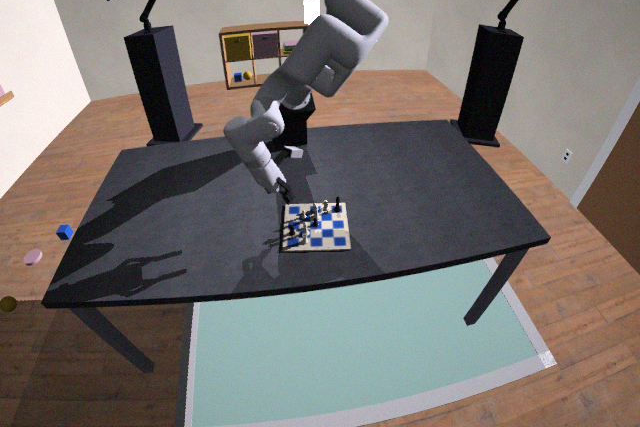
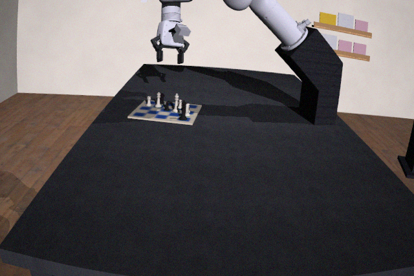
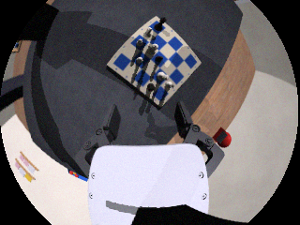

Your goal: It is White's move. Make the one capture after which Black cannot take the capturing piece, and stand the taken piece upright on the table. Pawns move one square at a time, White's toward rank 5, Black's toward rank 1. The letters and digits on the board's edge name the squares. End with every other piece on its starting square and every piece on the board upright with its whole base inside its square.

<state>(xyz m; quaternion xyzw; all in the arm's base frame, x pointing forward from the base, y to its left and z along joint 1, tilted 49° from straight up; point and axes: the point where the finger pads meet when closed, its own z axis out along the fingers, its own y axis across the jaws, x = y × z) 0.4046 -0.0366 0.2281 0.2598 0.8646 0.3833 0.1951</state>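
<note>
Right now the blue-and-cream chessboard is 160 mm below my hand, 100 mm to the left of it and 40 mm behind it. The rest, counted from my hand: white piece (130 mm below, 100 mm to the left, 70 mm behind).
</note>
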